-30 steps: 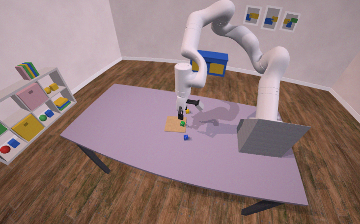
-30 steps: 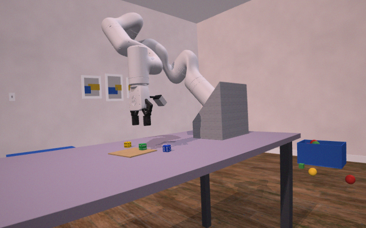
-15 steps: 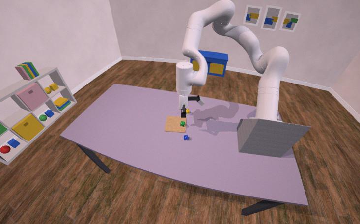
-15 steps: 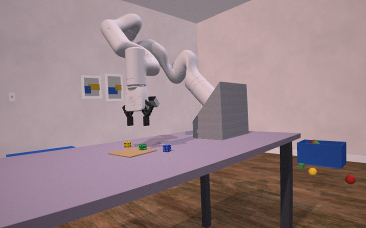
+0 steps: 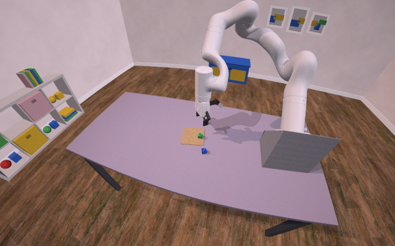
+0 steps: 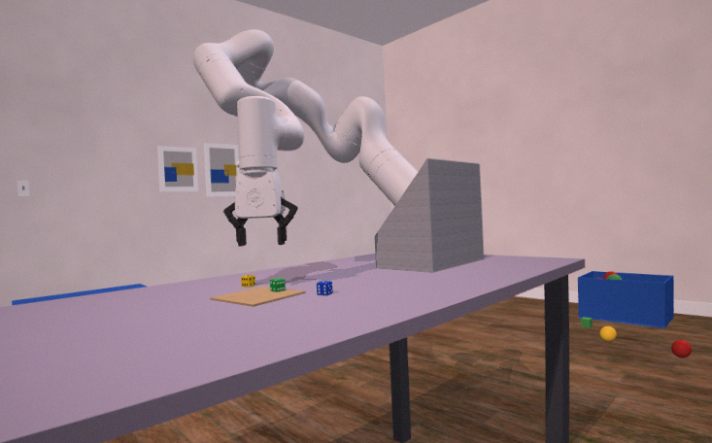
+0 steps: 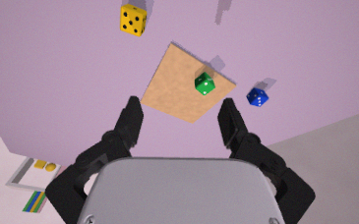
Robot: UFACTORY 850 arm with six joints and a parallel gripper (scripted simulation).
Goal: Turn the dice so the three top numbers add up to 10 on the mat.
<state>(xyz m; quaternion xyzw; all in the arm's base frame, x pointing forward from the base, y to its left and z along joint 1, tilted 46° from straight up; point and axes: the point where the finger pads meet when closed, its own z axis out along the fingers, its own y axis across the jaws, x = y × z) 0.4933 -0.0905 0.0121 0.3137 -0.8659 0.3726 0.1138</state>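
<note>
Now: the yellow die 10 mm behind my hand, 80 mm to the right of it and 100 mm below it. Also, from my hand: blue die 50 mm behind, 150 mm to the left, 100 mm below; tan mat 50 mm ahead, 50 mm to the left, 110 mm below; green die 50 mm to the left, 100 mm below.
</note>
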